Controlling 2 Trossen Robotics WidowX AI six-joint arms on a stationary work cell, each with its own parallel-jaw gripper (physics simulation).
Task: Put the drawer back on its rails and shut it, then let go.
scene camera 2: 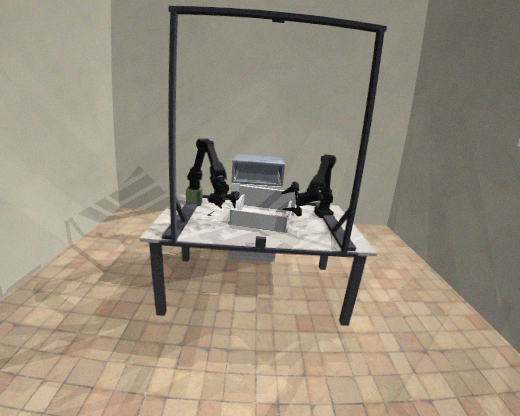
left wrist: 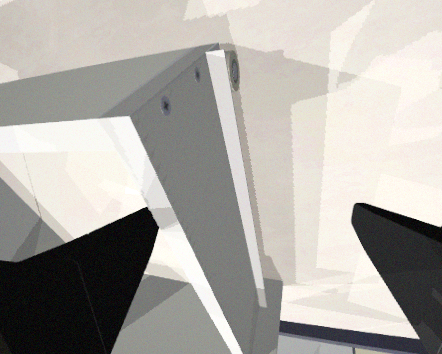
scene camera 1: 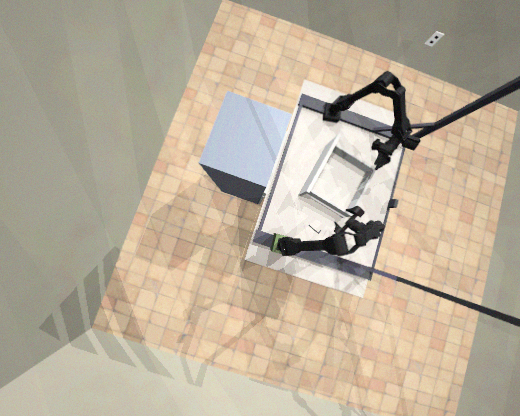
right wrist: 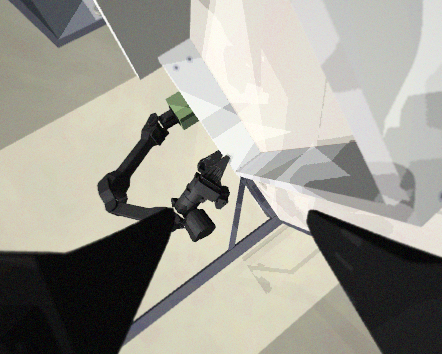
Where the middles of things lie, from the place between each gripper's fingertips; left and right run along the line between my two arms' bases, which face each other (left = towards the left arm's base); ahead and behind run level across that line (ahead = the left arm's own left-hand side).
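My left hand is 8 cm short of the grey drawer point(left wrist: 93, 144) and 21 cm to the left of it. Counting from that same left hand, the cabinet top point(scene camera 1: 244, 142) is 13 cm to the right, 64 cm ahead and 20 cm above, while the blue-grey cabinet point(scene camera 1: 226, 180) is 13 cm to the right, 64 cm ahead and 2 cm below.
From my right hand, the grey drawer is 10 cm to the left, 13 cm ahead and 9 cm below. The cabinet top is 18 cm to the left of my right hand, 69 cm ahead of it and 11 cm above it, and the blue-grey cabinet is 18 cm to the left of that right hand, 69 cm ahead of it and 11 cm below it. Going by its middle, the blue-grey cabinet is nearer to my left hand than to my right hand.
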